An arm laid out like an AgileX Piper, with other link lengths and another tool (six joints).
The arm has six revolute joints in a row. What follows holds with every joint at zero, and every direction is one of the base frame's.
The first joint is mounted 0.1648 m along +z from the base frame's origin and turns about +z.
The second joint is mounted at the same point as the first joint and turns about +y.
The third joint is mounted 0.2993 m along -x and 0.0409 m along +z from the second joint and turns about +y.
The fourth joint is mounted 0.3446 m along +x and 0.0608 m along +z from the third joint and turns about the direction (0.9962, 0, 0.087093).
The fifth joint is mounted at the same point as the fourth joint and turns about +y.
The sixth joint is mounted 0.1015 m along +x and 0.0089 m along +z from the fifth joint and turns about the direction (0.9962, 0, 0.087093).
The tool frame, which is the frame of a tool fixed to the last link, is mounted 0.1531 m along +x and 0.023 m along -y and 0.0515 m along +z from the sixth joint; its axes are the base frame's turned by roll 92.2, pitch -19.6 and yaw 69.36 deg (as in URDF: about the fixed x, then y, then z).
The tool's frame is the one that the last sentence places.
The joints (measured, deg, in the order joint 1, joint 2, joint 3, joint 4, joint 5, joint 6), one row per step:
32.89 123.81 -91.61 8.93 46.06 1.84
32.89 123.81 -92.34 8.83 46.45 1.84
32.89 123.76 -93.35 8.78 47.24 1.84
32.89 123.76 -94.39 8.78 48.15 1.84
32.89 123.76 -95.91 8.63 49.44 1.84
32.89 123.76 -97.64 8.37 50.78 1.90
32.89 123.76 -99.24 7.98 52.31 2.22
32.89 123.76 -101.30 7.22 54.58 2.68
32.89 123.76 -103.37 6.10 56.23 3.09
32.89 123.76 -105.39 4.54 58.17 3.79
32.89 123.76 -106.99 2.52 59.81 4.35
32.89 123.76 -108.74 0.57 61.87 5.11
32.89 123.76 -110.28 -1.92 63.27 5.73
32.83 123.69 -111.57 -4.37 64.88 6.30
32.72 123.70 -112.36 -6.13 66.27 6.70
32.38 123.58 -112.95 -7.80 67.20 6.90
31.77 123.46 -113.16 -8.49 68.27 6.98
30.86 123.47 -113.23 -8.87 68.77 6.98
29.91 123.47 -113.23 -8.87 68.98 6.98
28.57 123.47 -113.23 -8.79 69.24 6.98
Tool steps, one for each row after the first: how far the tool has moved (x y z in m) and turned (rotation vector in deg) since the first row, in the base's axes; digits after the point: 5 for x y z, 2 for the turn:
0.00263 0.00162 0.00480 0.14 -0.32 0.10
0.00522 0.00364 0.01156 0.29 -0.55 0.23
0.00726 0.00554 0.01781 0.42 -0.64 0.35
0.01047 0.00788 0.02709 0.50 -0.88 0.59
0.01452 0.01031 0.03799 0.59 -1.29 0.82
0.01724 0.01123 0.04751 0.46 -1.43 0.86
0.01986 0.01077 0.05926 -0.07 -1.49 0.96
0.02519 0.01012 0.07248 -0.61 -2.30 1.08
0.02987 0.00681 0.08487 -1.65 -2.99 0.99
0.03467 0.00127 0.09482 -3.18 -3.89 1.03
0.03841 -0.00517 0.10539 -4.77 -4.49 0.77
0.04467 -0.01266 0.11621 -6.61 -5.83 0.58
0.04952 -0.02202 0.12584 -8.65 -6.84 0.26
0.05205 -0.03052 0.13080 -10.37 -7.21 -0.07
0.05644 -0.04041 0.13672 -11.86 -7.88 -0.51
0.05825 -0.05113 0.13849 -12.87 -7.56 -1.19
0.06217 -0.06285 0.13843 -13.48 -7.29 -2.08
0.06605 -0.07323 0.13805 -13.66 -7.00 -3.02
0.07117 -0.08762 0.13750 -13.81 -6.58 -4.37

